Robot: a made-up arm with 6 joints.
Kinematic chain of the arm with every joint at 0, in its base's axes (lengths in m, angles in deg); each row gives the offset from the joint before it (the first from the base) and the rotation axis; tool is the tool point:
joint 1: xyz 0 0 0.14 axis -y
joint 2: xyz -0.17 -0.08 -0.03 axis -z
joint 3: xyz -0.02 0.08 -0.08 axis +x
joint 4: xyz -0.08 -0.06 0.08 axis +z
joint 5: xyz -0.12 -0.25 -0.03 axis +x
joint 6: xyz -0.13 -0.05 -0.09 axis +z
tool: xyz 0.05 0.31 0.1
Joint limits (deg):
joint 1: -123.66..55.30
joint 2: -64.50..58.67
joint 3: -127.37..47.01
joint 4: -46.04..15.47
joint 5: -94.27..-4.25
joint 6: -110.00..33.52
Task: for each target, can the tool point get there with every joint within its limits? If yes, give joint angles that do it. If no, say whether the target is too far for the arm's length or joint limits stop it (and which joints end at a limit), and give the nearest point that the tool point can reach.
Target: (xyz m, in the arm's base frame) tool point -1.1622 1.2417 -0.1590
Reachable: no: too far | nearest point -0.5515 0.4073 -0.0019 | short by 1.046 m
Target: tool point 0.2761 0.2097 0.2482
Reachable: yes | joints -98.82 8.11 -102.91 3.98 -31.70 -94.09
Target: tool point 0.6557 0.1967 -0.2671
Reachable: no: joint limits stop it (at a limit: joint 1, joint 2, joint 6) | nearest point 0.3727 0.1312 -0.0136 | short by 0.386 m
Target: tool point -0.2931 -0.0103 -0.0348
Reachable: yes | joints 29.83 18.04 -79.69 -31.71 -34.42 -32.03
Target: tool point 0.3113 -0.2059 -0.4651
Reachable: no: joint limits stop it (at a limit: joint 1, joint 3, joint 4, joint 5) | nearest point 0.2323 -0.2231 -0.4355 | short by 0.086 m
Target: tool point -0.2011 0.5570 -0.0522
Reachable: no: joint limits stop it (at a limit: joint 2, joint 3, joint 4, joint 6) | nearest point -0.2183 0.5026 -0.0687 | short by 0.059 m
